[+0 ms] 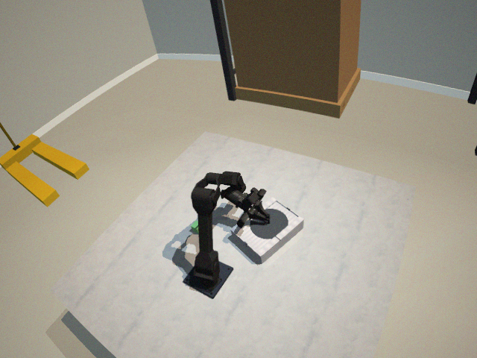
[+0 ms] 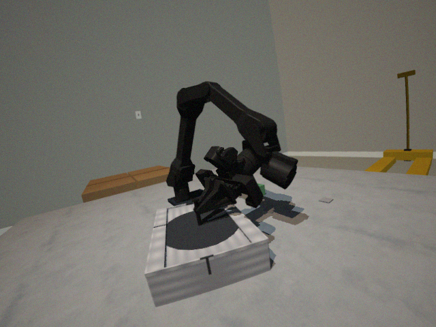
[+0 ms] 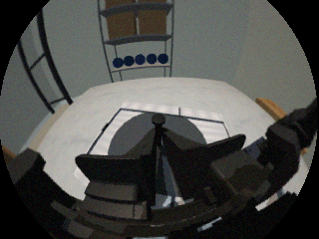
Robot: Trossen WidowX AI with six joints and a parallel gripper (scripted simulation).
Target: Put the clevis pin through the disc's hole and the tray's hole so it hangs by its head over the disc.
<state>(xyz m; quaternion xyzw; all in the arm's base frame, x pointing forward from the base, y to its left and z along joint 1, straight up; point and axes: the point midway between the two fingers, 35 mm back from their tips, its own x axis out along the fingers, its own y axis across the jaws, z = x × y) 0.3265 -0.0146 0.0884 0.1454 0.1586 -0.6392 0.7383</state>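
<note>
The clevis pin lies right at my gripper tip. From my gripper tip the other things lie so: wide dark disc (3 cm below); then small green cube (28 cm to the left, 17 cm behind, 7 cm below); then rimmed steel tray (4 cm below, 1 cm behind).
</note>
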